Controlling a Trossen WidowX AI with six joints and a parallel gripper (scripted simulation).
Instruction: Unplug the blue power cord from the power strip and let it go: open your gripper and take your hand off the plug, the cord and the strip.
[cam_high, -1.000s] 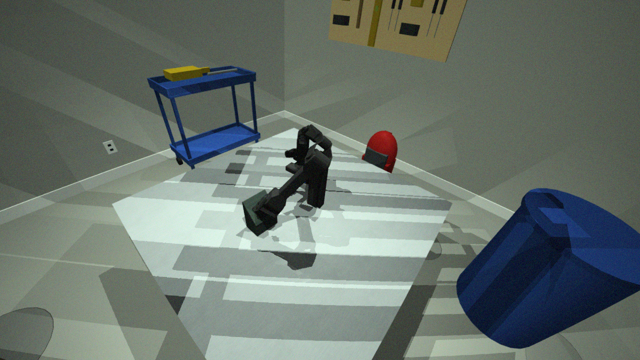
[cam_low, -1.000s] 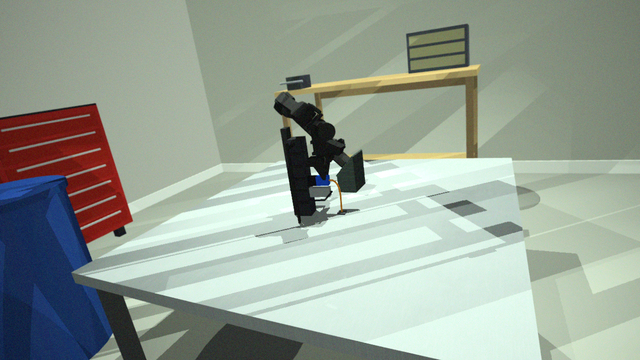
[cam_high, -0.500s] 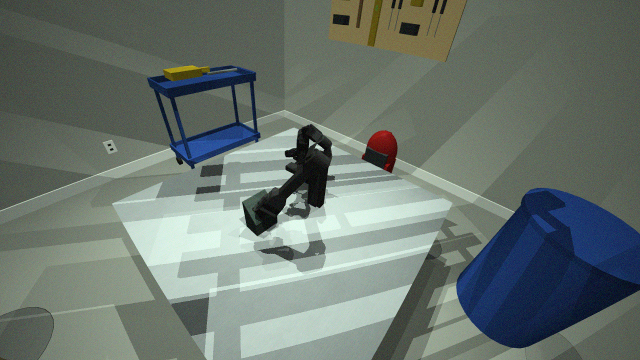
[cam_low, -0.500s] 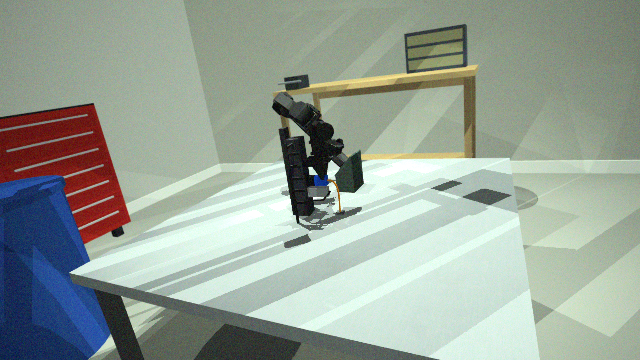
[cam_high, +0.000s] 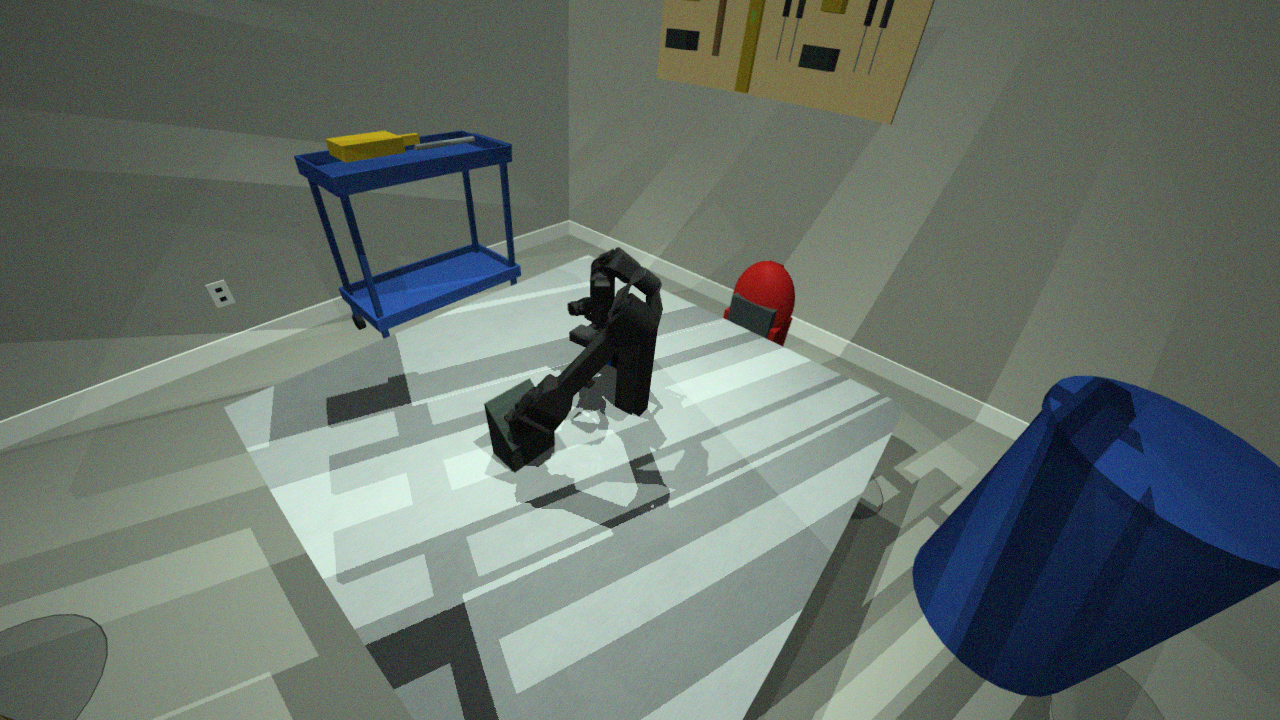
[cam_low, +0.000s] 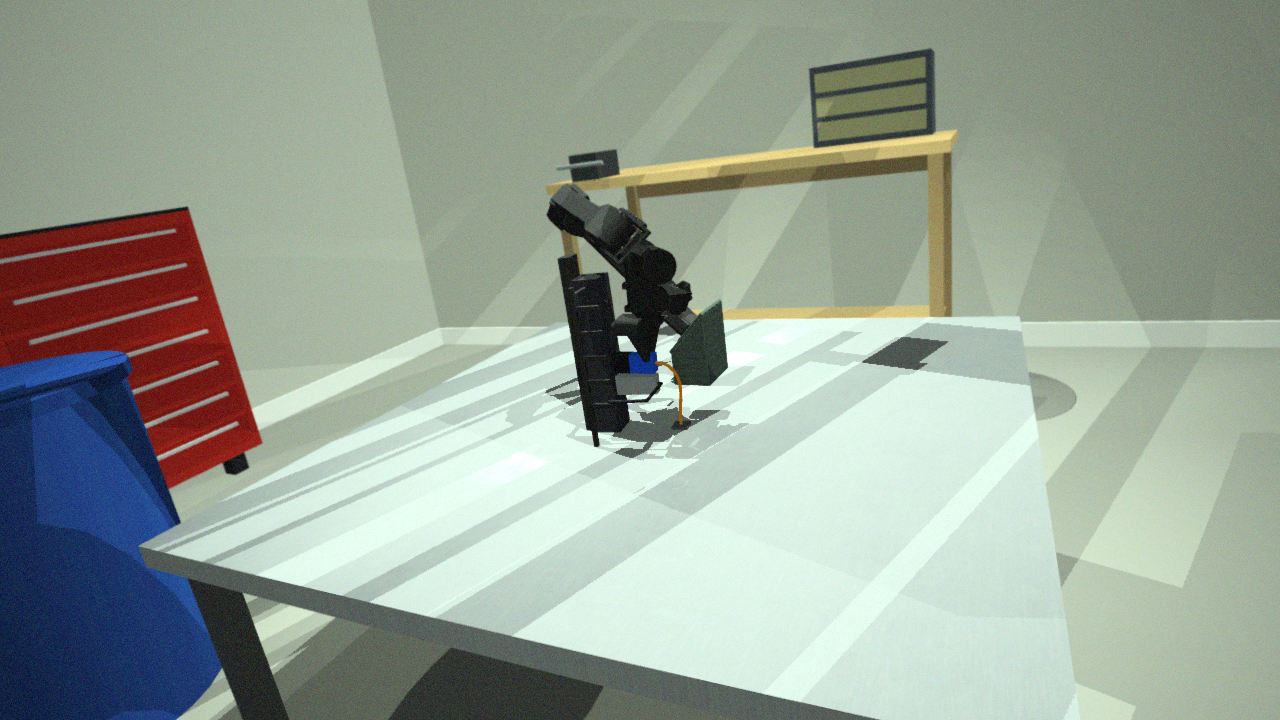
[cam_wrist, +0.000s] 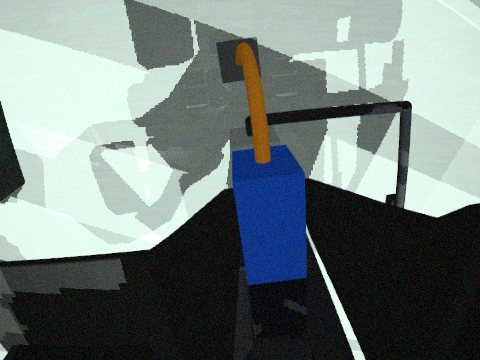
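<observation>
My gripper tip is 30 mm to the left of the blue plug.
</observation>
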